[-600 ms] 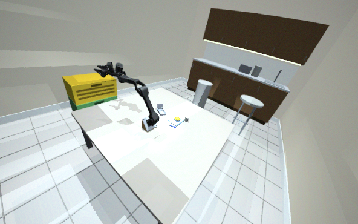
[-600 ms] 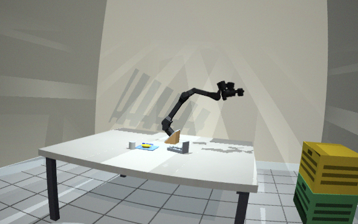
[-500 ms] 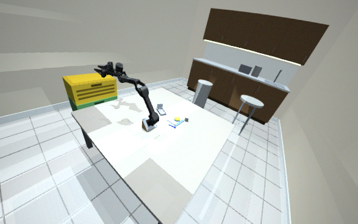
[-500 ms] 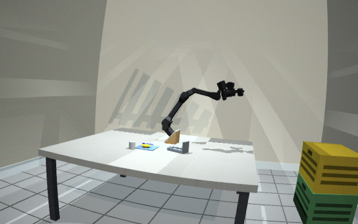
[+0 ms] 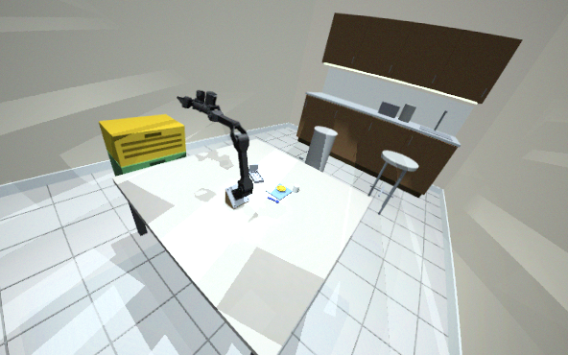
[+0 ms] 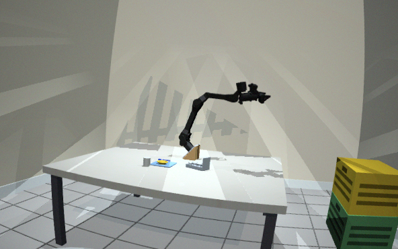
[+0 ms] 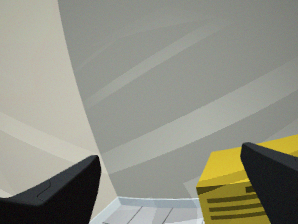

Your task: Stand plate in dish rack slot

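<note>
Now: gripper tip 380 mm short of the yellow plate, 590 mm to the left of it and 480 mm above it. Round my gripper tip: blue utensil: 250 mm ahead, 640 mm to the right, 490 mm below; then light blue mat: 360 mm ahead, 590 mm to the right, 490 mm below; then grey dish rack: 340 mm ahead, 380 mm to the right, 470 mm below.
</note>
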